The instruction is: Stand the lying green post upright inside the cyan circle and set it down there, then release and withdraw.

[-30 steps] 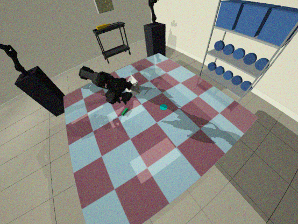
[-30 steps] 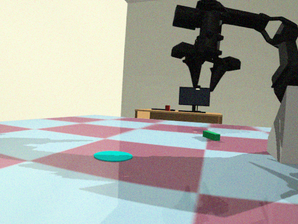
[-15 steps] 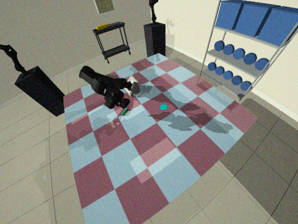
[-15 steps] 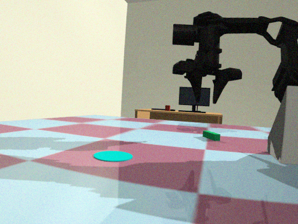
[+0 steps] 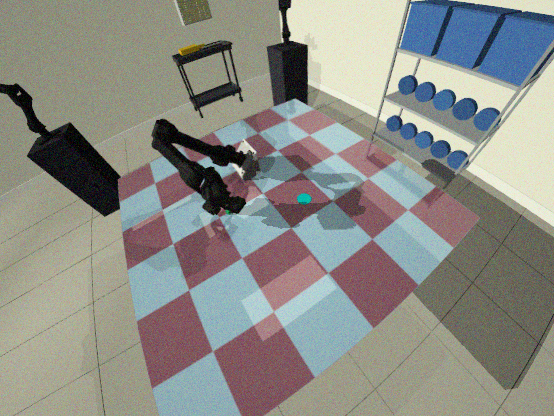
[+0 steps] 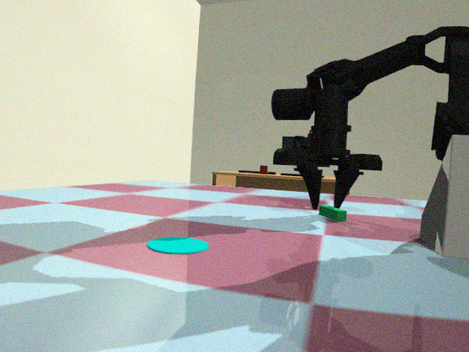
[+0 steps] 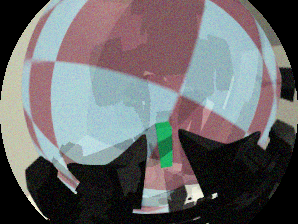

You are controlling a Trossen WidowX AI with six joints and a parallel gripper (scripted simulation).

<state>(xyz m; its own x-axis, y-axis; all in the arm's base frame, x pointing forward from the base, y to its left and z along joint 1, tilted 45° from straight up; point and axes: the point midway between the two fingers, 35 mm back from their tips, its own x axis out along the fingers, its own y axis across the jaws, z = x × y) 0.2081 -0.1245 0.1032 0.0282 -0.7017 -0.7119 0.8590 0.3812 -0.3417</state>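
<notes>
The cyan circle is 300 mm to the left of my gripper tip, 120 mm ahead of it and 10 mm below it. Round my gripper tip: green post 20 mm to the left, 10 mm behind.
</notes>
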